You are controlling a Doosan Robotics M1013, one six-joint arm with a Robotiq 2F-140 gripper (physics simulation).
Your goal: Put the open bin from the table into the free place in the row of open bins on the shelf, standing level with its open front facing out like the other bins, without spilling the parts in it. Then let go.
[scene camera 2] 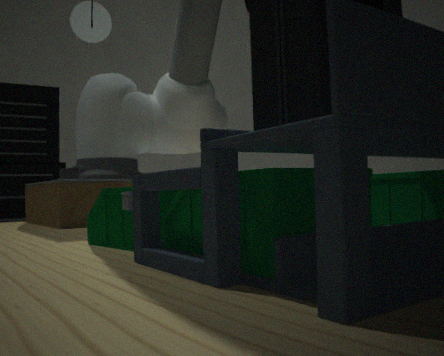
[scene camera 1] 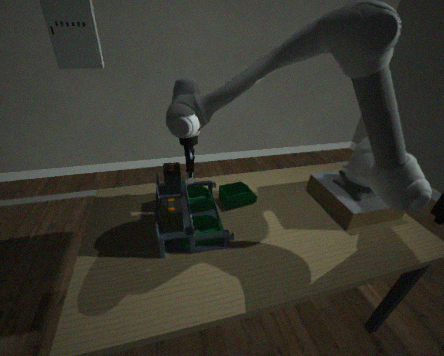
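Seen in the pictures: gripper, fingertip midpoint: (scene camera 1: 190,182); arm's base, origin of the base link: (scene camera 2: 107,181) (scene camera 1: 357,187).
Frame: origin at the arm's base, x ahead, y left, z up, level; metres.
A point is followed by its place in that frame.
The loose green open bin (scene camera 1: 237,195) @[x 0.601, y -0.141, z -0.030 m] (scene camera 2: 105,219) @[x 0.549, y -0.249, z -0.066 m] stands on the wooden table (scene camera 1: 185,300) @[x 0.937, y 0.260, z -0.102 m], just right of the far end of the shelf. The dark grey shelf (scene camera 1: 160,244) @[x 0.988, y 0.069, z -0.024 m] (scene camera 2: 220,212) @[x 0.845, y -0.295, z -0.049 m] holds two green bins (scene camera 1: 200,198) @[x 0.781, y -0.160, z -0.025 m] (scene camera 1: 206,224) @[x 0.785, y -0.036, z -0.075 m] in its right row; they show behind its frame in scene camera 2 (scene camera 2: 273,212) @[x 0.874, y -0.273, z -0.050 m]. My gripper (scene camera 1: 189,173) is shut and empty. It points straight down, just above the shelf's far end and left of the loose bin, not touching it. I cannot see parts inside the loose bin.
The shelf's left row holds dark bins with orange parts (scene camera 1: 171,212) @[x 0.935, y 0.043, z 0.095 m], and a dark box (scene camera 1: 172,174) @[x 0.897, y -0.188, z 0.109 m] stands at its far end. The robot's base sits on a block (scene camera 1: 344,201) @[x 0.154, y 0.073, z -0.001 m] at the table's right. The arm casts large shadows over the table.
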